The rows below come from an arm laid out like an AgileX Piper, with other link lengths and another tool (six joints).
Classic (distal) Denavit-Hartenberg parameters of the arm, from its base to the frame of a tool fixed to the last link. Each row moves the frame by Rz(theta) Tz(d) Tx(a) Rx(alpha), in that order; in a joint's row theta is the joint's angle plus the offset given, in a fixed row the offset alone. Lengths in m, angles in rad.
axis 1: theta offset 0; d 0.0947; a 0; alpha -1.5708
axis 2: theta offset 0.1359; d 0; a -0.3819; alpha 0
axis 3: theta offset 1.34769; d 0; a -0.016; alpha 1.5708
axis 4: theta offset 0; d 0.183; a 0; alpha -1.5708
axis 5: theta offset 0; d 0; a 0; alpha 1.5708
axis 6: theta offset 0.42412; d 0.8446; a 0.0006; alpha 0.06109
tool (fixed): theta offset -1.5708; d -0.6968; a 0; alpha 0
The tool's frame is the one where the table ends.
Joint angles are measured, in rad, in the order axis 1, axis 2, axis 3, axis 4, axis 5, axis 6. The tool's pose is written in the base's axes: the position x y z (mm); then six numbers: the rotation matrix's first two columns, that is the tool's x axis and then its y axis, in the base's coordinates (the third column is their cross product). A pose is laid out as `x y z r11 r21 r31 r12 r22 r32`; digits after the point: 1 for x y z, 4 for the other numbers.
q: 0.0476 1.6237 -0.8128 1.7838 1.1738 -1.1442
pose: 277.2 151.9 386.5 -0.0849 -0.1494 -0.9851 -0.9248 0.3799 0.0221
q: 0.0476 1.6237 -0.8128 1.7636 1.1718 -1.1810
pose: 274.1 153.5 384.2 -0.0485 -0.1800 -0.9825 -0.9308 0.3649 -0.0209
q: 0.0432 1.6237 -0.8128 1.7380 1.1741 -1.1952
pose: 271.5 153.9 381.7 -0.0313 -0.2030 -0.9787 -0.9361 0.3491 -0.0424
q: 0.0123 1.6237 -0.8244 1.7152 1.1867 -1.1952
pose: 273.6 147.0 382.9 -0.0192 -0.2112 -0.9773 -0.9331 0.3548 -0.0583
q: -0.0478 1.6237 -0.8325 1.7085 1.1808 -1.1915
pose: 282.8 130.4 383.2 -0.0286 -0.2172 -0.9757 -0.9097 0.4103 -0.0647
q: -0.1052 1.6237 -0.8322 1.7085 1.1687 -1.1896
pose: 291.1 113.4 382.0 -0.0473 -0.2212 -0.9741 -0.8805 0.4697 -0.0639
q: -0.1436 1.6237 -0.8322 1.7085 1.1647 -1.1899
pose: 295.7 102.0 381.6 -0.0571 -0.2216 -0.9735 -0.8604 0.5055 -0.0646
